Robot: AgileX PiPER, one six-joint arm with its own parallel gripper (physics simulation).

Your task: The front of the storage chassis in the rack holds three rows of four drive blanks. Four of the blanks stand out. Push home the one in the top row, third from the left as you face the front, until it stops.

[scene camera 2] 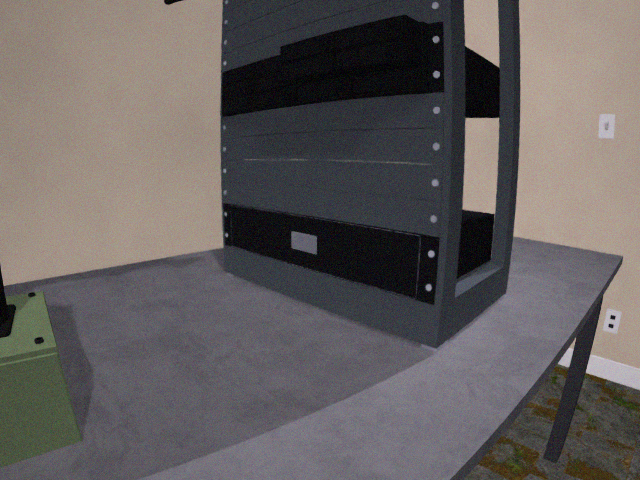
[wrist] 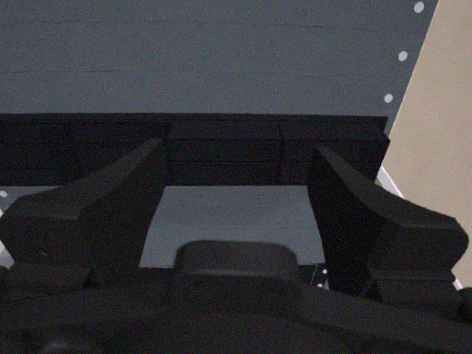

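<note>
The black storage chassis [scene camera 2: 330, 77] [wrist: 30, 165] spans the rack. In the wrist view the top-row blank third from the left [wrist: 225, 150] shows a top face and stands out past its left neighbour [wrist: 117, 132]. The top-row blank at the far right [wrist: 332, 131] also shows a top face and stands out. My gripper [wrist: 238, 160] is open and empty, its fingertips either side of the third column, the right one over the fourth. The gap between fingertips and blanks is hard to judge. The gripper does not show in the scene view; the lower rows are dark and partly hidden.
The grey rack [scene camera 2: 452, 170] stands on the grey table [scene camera 2: 248, 372]. A lower black unit with a pale label [scene camera 2: 303, 242] sits near the rack's base. A green block [scene camera 2: 31, 397] stands at the left. A dark piece [scene camera 2: 177, 1] shows at the scene view's top edge.
</note>
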